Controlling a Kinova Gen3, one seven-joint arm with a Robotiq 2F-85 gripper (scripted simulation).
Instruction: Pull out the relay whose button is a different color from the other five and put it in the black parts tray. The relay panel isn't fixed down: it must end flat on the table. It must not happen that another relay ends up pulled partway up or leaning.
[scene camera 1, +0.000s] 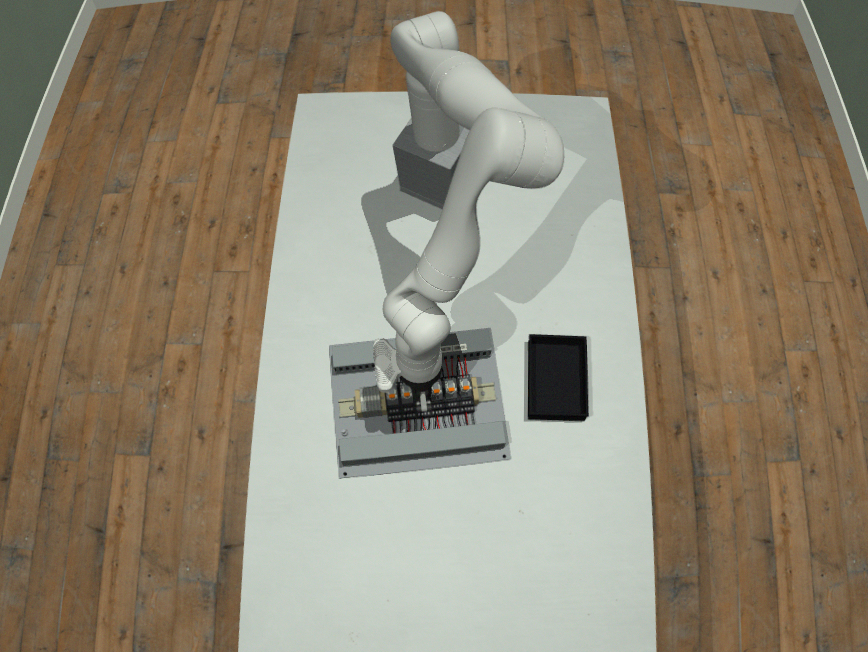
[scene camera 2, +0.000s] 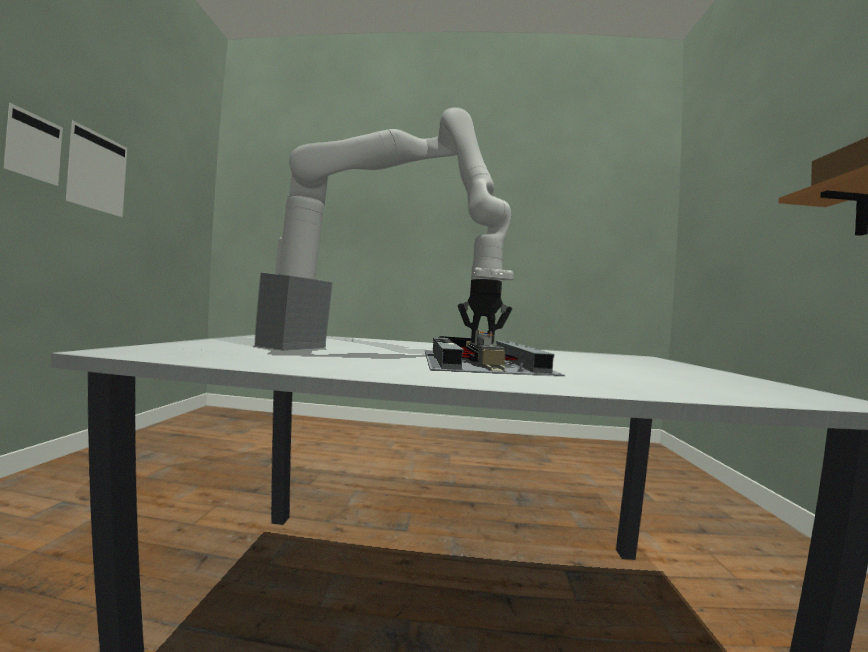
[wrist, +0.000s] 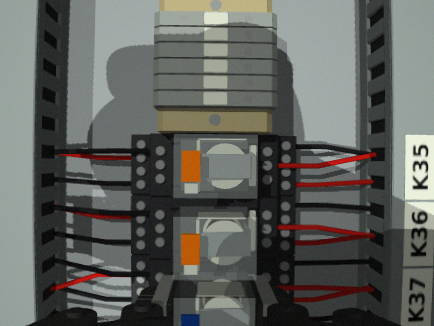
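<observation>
The gripper (scene camera 2: 482, 345) can be seen, and the wrist view shows the gripper (wrist: 213, 299) as well. There is a grey relay panel (scene camera 1: 352, 367); the same grey relay panel (scene camera 2: 446, 356) appears again as the grey relay panel (wrist: 82, 82). A black parts tray (scene camera 1: 558, 363) is there too, but in the wrist view the black parts tray is out of frame.
</observation>
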